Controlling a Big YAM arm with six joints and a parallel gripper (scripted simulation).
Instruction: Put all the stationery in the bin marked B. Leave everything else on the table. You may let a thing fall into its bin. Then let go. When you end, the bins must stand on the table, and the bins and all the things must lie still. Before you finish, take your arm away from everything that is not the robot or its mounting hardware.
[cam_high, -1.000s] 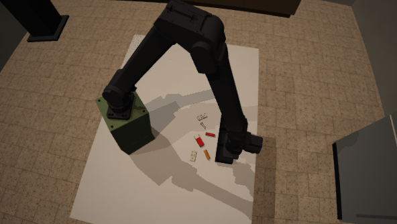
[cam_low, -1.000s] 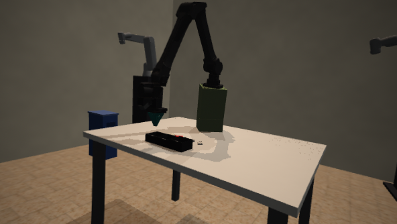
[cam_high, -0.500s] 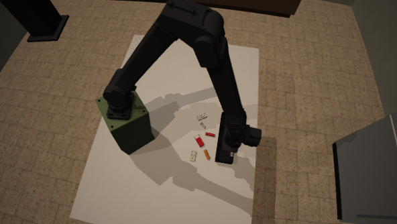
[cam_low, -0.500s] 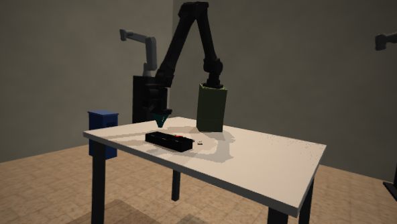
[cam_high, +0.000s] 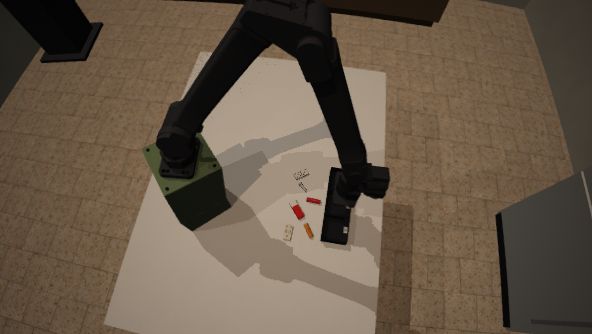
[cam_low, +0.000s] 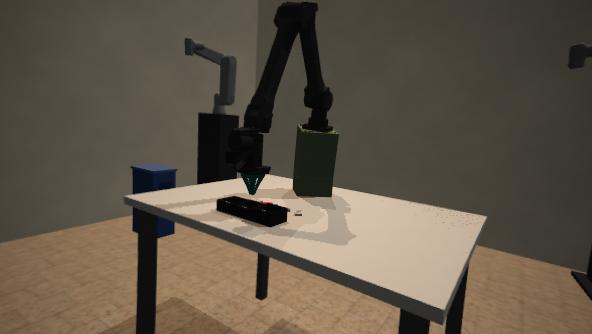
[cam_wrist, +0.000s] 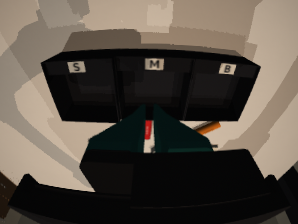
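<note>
Right now my hand is 60 mm above the row of bins. Round my hand: red block 140 mm behind, 80 mm below, 10 mm to the right; metal clip 130 mm behind, 80 mm below, 70 mm to the left; orange stick 100 mm behind, 90 mm to the right, 80 mm below.
</note>
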